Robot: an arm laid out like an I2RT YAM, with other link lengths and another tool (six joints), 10 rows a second.
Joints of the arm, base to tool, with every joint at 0 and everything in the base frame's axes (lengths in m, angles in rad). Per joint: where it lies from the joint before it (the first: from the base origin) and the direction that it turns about. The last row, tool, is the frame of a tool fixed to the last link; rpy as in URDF.
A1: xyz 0 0 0.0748 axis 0 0 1
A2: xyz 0.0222 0.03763 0.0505 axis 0 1 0
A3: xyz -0.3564 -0.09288 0 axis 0 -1 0
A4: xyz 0.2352 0.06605 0.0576 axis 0 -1 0
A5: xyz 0.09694 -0.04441 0.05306 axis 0 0 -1
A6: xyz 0.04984 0 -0.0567 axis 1 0 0
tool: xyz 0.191 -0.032 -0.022 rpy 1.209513 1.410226 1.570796
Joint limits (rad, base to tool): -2.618..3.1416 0..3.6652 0..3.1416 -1.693..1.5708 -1.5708..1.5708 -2.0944..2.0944
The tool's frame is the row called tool.
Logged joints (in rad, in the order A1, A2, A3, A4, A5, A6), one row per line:
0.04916, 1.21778, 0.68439, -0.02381, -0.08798, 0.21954
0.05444, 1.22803, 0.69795, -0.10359, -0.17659, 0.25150
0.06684, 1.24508, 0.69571, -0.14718, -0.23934, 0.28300
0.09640, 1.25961, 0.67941, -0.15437, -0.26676, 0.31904
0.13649, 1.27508, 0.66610, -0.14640, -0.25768, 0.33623
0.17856, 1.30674, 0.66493, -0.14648, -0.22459, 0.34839
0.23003, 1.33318, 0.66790, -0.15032, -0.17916, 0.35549
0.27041, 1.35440, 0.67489, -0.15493, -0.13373, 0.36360
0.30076, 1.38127, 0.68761, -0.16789, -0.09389, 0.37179
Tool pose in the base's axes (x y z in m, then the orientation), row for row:
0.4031, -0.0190, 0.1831, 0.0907, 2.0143, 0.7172
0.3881, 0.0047, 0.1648, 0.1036, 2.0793, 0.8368
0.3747, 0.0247, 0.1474, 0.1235, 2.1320, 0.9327
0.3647, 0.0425, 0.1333, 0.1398, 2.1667, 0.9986
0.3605, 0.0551, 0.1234, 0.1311, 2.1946, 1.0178
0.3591, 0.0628, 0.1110, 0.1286, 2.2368, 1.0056
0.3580, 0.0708, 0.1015, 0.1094, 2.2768, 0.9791
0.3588, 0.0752, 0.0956, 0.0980, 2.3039, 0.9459
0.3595, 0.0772, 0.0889, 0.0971, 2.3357, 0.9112
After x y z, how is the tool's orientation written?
As a rotation vector, in radians.
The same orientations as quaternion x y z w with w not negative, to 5 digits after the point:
0.03718, 0.82566, 0.29398, 0.48008
0.04160, 0.83488, 0.33599, 0.43399
0.04870, 0.84065, 0.36776, 0.39458
0.05441, 0.84333, 0.38868, 0.36709
0.05066, 0.84796, 0.39326, 0.35177
0.04932, 0.85780, 0.38564, 0.33621
0.04171, 0.86813, 0.37332, 0.32441
0.03727, 0.87609, 0.35969, 0.31890
0.03678, 0.88474, 0.34515, 0.31104

